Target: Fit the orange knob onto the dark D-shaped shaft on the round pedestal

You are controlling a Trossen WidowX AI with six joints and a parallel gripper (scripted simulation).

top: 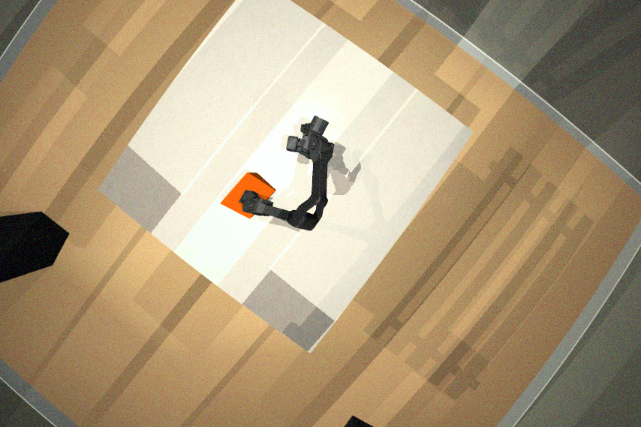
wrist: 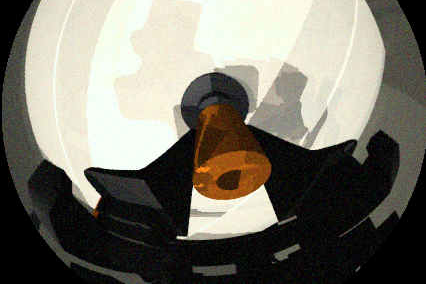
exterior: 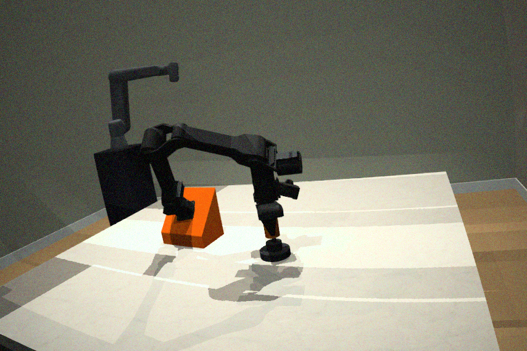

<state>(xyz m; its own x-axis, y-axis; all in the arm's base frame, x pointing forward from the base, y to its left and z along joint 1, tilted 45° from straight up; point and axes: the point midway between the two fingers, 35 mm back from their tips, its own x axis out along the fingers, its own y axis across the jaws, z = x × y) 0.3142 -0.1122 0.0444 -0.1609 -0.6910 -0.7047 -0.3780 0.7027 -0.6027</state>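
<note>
My gripper tip is 2 cm below the orange knob. Also, from my gripper tip: round dark pedestal 4 cm below.
</note>
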